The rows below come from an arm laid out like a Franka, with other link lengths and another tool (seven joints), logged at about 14 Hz.
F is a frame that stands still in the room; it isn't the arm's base.
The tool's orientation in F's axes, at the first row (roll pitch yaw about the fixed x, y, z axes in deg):
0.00 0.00 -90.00
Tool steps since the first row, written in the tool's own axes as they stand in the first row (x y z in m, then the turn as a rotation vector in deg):
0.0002 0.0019 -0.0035 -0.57 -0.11 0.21
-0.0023 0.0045 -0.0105 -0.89 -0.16 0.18
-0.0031 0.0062 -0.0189 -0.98 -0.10 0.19
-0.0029 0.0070 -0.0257 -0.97 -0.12 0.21
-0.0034 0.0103 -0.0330 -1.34 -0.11 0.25
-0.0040 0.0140 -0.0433 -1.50 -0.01 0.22
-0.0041 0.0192 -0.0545 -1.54 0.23 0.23
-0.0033 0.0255 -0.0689 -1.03 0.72 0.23
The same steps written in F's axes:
0.0019 -0.0002 -0.0035 -0.11 0.57 0.21
0.0045 0.0023 -0.0105 -0.16 0.89 0.18
0.0062 0.0031 -0.0189 -0.10 0.98 0.19
0.0070 0.0029 -0.0257 -0.12 0.97 0.21
0.0103 0.0034 -0.0330 -0.11 1.34 0.25
0.0140 0.0040 -0.0433 -0.01 1.50 0.22
0.0192 0.0041 -0.0545 0.23 1.54 0.23
0.0255 0.0033 -0.0689 0.72 1.03 0.23

